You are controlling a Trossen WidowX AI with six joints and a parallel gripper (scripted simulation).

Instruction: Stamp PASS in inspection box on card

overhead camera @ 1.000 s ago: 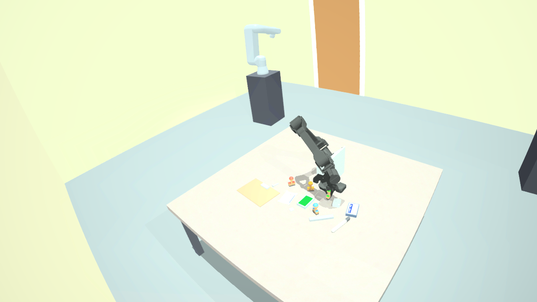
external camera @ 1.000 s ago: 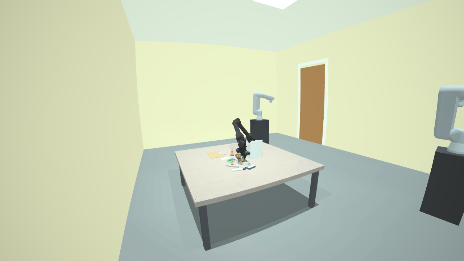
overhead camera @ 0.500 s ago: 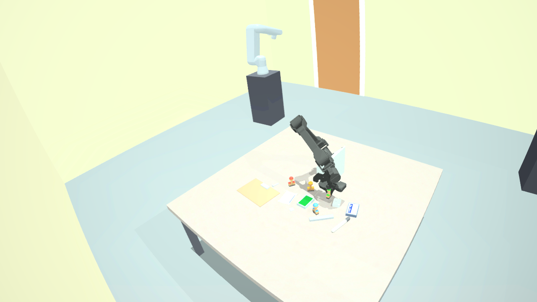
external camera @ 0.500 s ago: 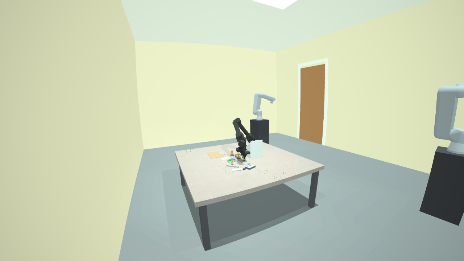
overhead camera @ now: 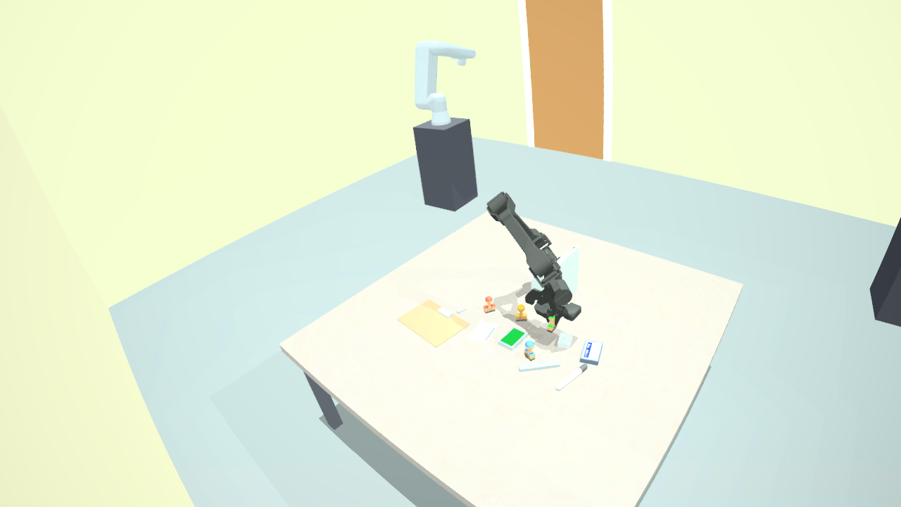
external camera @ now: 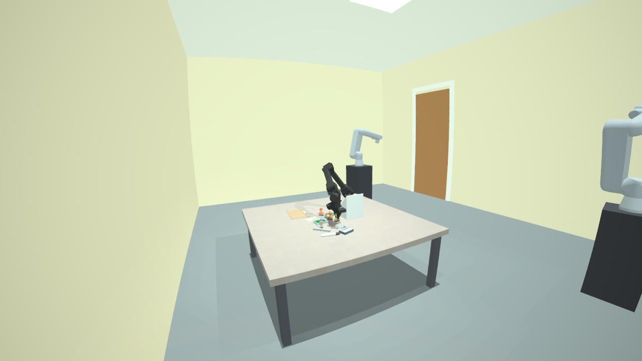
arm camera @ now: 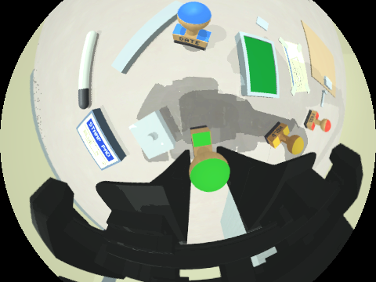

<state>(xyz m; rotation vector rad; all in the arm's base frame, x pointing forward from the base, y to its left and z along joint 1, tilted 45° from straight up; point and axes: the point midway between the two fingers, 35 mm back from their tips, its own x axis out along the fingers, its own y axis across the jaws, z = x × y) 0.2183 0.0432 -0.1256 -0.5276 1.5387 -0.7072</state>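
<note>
Right now the green ink pad is 100 mm to the right of my gripper tip, 90 mm ahead of it and 50 mm below it. Also, from my gripper tip: orange-knobbed stamp: 130 mm to the right, 30 mm below, 20 mm behind; green-knobbed stamp: right at my gripper tip; blue-knobbed stamp: 130 mm ahead, 30 mm below, 10 mm to the right.
</note>
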